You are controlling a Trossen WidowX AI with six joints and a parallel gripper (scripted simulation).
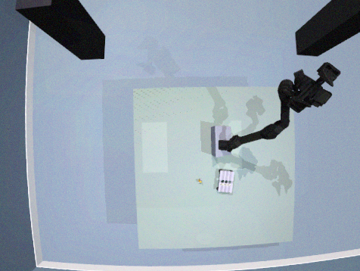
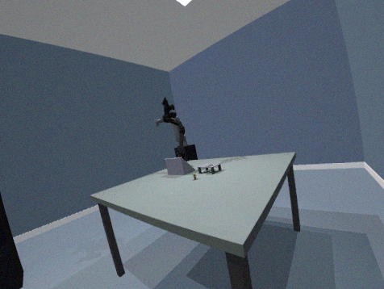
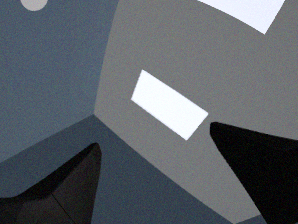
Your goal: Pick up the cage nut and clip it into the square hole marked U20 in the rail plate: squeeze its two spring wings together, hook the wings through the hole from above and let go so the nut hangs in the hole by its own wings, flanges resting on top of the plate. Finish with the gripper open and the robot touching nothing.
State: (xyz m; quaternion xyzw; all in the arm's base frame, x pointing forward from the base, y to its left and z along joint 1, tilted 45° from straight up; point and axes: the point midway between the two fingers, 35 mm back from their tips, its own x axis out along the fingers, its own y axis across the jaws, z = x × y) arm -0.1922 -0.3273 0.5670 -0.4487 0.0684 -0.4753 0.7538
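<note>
Now: gripper tip 48 cm short of the cage nut, 30 cm to the left of it and 75 cm above it.
</note>
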